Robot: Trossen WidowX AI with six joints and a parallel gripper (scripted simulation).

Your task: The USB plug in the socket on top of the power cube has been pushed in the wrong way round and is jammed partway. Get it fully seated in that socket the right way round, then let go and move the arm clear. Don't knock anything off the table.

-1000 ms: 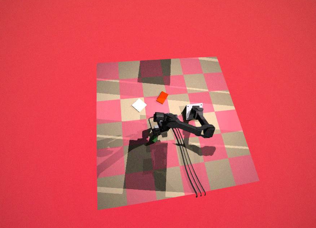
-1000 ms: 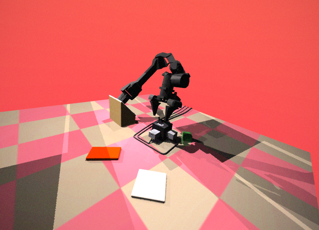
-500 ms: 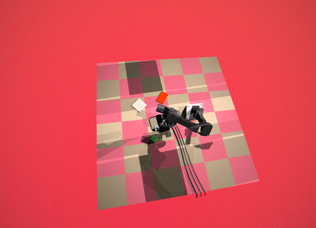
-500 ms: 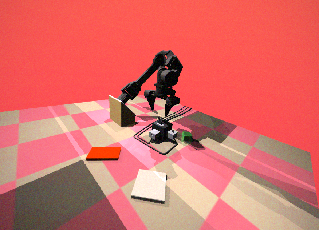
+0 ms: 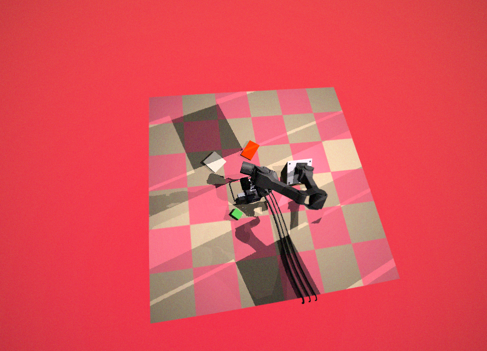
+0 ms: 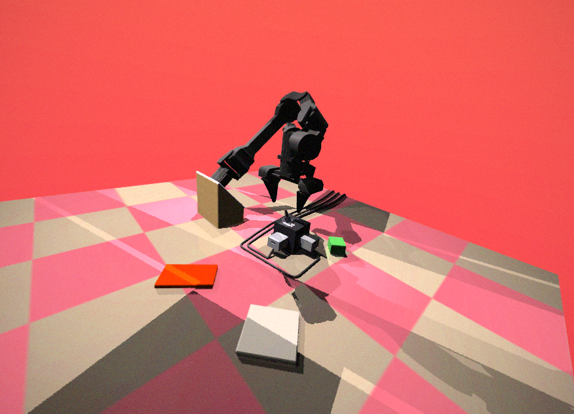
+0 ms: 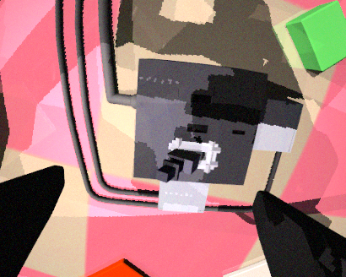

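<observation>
Now: the dark USB plug 1 cm ahead of my gripper tip and 3 cm below it. The rest, counted from my gripper tip: metal-framed socket: 2 cm ahead, 5 cm below; orange plate: 27 cm to the right, 12 cm below; green block: 11 cm ahead, 12 cm to the left, 11 cm below.
</observation>
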